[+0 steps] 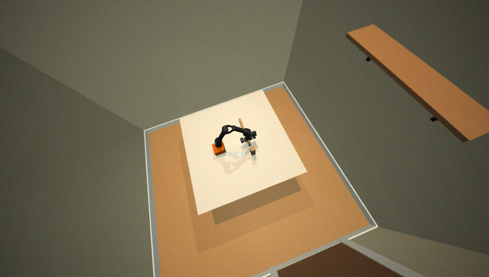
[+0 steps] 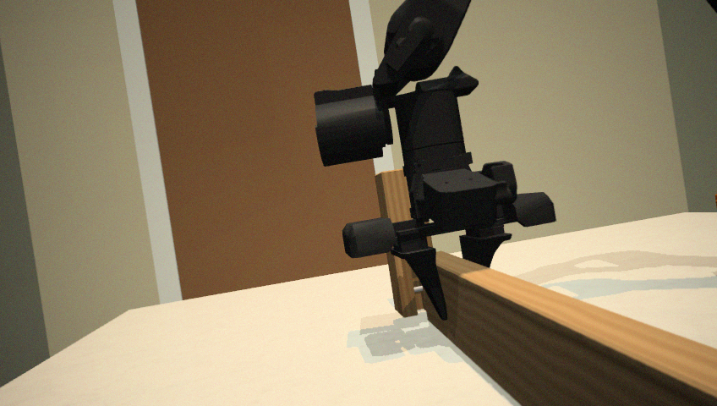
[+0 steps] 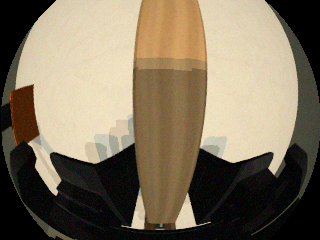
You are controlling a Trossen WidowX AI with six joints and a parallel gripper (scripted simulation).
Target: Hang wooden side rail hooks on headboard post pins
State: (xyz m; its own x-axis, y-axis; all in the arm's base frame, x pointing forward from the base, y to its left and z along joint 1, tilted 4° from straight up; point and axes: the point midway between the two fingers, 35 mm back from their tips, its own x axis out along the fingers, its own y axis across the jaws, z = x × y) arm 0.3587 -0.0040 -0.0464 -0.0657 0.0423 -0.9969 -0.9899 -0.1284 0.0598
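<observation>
The wooden headboard post is 20 mm ahead of my gripper tip, 160 mm to the right of it and 60 mm above it.
</observation>
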